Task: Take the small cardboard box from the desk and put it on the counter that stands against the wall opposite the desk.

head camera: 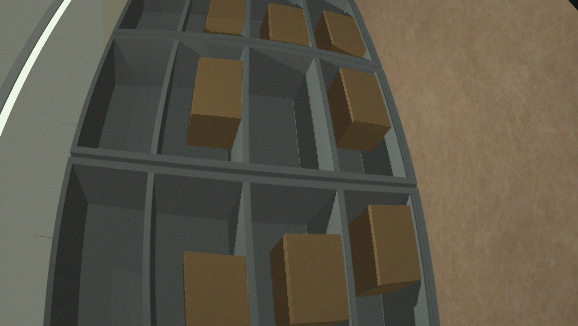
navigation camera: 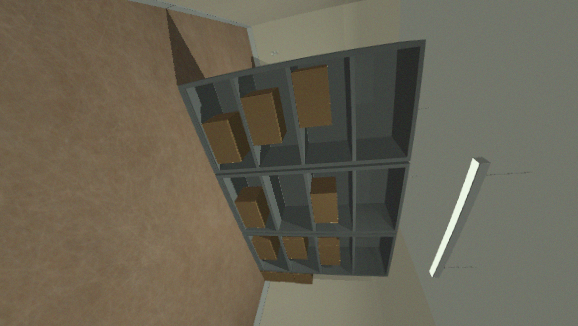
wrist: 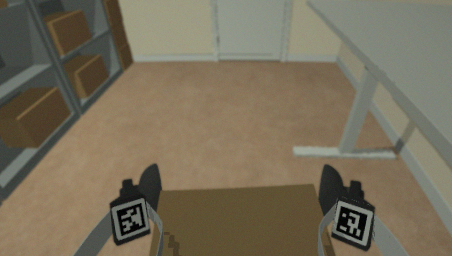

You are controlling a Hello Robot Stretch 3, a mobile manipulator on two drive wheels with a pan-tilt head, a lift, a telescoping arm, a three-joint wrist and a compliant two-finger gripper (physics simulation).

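Frame: origin at the robot's base, x ahead, y left, z up, level; centimetres.
Seen in the pictures: gripper, fingertip midpoint: [wrist: 239,184].
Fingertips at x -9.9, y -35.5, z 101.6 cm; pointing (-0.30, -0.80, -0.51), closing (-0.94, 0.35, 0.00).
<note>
A point is followed by its place in that frame.
The small cardboard box [wrist: 240,225] {x -8.2, y -30.8, z 104.4 cm} is between the two fingers at the bottom of the wrist view, with its flat brown face showing and its lower part cut off by the frame edge. My gripper [wrist: 239,184] {x -9.9, y -35.5, z 101.6 cm} is shut on it, one black fingertip at each side, and holds it above the brown floor. A pale grey table [wrist: 400,45] {x -69.1, y -68.9, z 95.0 cm} stands along the right wall in the wrist view; I cannot tell whether it is the desk or the counter. Neither my gripper nor the held box shows in the head and navigation views.
A grey shelf rack [head camera: 300,175] {x 107.8, y -146.0, z 71.3 cm} [navigation camera: 320,167] {x 109.6, y -146.4, z 112.7 cm} [wrist: 54,60] {x 71.9, y -229.4, z 55.2 cm} with several cardboard boxes stands on the left in the wrist view. The table's leg [wrist: 357,115] {x -113.1, y -109.8, z 34.5 cm} and its foot bar [wrist: 325,152] stand on the floor at the right. A white door [wrist: 252,27] {x -120.1, y -287.8, z 41.2 cm} is in the far wall.
</note>
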